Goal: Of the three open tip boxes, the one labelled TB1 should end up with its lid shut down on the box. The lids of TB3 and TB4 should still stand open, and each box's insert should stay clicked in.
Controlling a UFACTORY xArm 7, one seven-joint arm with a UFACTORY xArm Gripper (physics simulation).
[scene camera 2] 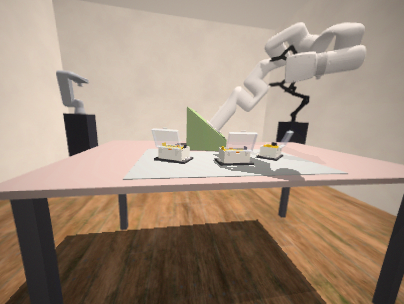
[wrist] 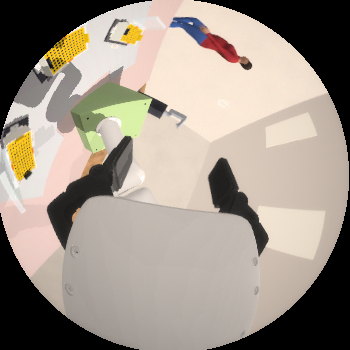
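Observation:
Three white tip boxes with yellow inserts stand on dark bases in scene camera 2: a left box, a middle box and a right box. Their clear lids, the left lid, the middle lid and the right lid, all stand open. The labels are too small to read, so I cannot tell which is TB1. Yellow inserts also show in the wrist view, at the top, upper left and left. My gripper is open and empty, high above the table and away from the boxes.
A green wedge-shaped mount carries my arm behind the boxes. The boxes stand on a grey mat on the pink table. Dark pedestals with other equipment stand behind the table. A person shows in the wrist view.

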